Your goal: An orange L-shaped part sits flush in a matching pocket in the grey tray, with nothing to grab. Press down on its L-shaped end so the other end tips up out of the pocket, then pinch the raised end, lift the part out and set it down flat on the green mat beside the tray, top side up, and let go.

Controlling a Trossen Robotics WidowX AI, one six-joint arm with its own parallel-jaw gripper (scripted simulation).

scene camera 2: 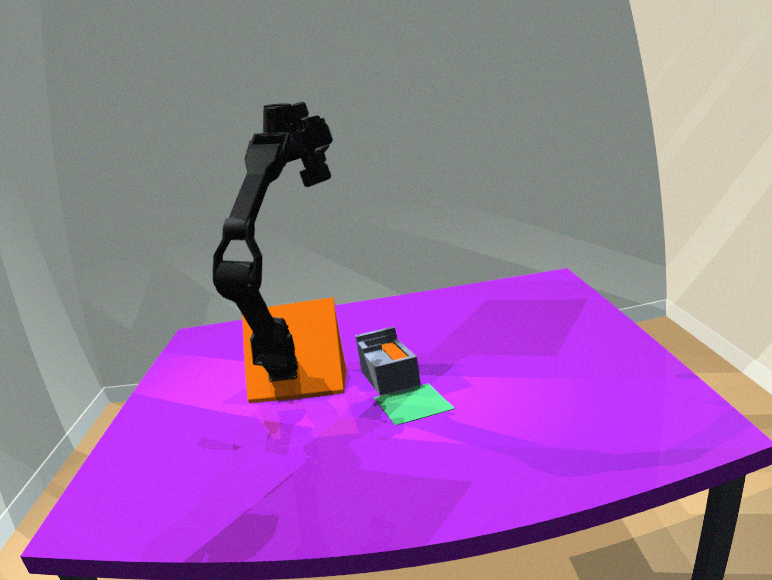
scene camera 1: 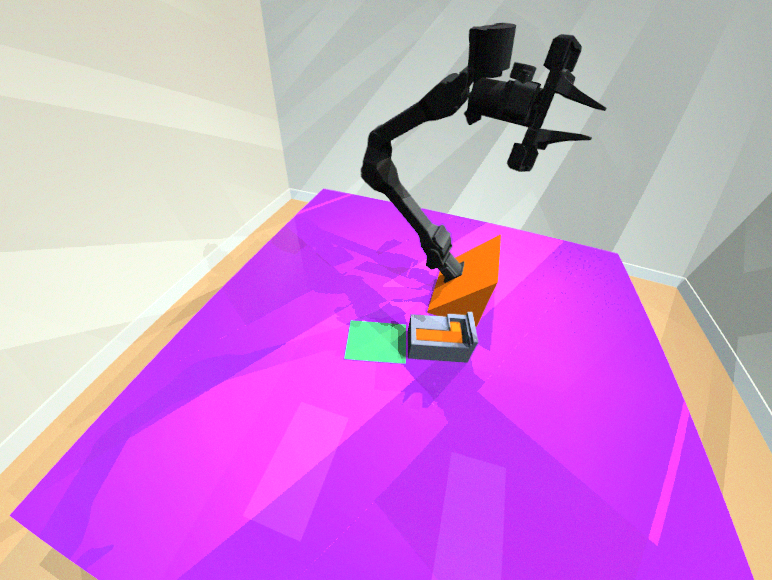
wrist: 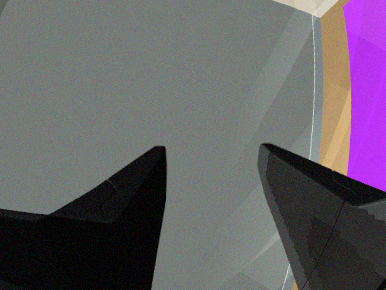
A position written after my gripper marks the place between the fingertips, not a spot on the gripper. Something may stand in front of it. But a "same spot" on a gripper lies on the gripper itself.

My gripper shows in scene camera 2, in scene camera 1 and in the wrist view (213,155). The same spot on my gripper: (scene camera 2: 318,157) is (scene camera 1: 525,135). The same spot on a green mat: (scene camera 2: 415,403) is (scene camera 1: 374,341).
